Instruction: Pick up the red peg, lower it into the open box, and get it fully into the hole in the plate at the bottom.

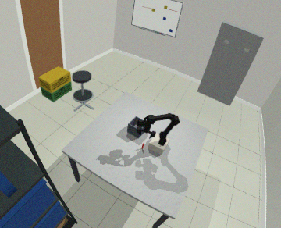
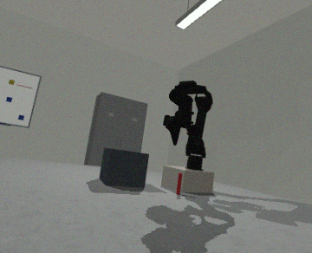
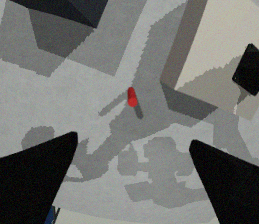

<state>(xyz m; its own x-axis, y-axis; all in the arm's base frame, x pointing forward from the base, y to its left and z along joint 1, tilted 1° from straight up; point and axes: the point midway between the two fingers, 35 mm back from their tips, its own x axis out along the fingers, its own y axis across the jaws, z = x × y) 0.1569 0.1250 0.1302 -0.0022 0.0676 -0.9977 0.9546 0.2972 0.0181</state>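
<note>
My gripper tip is now 14 cm above the red peg. Round my gripper tip: grey plate (18 cm ahead, 17 cm to the right, 14 cm below).
</note>
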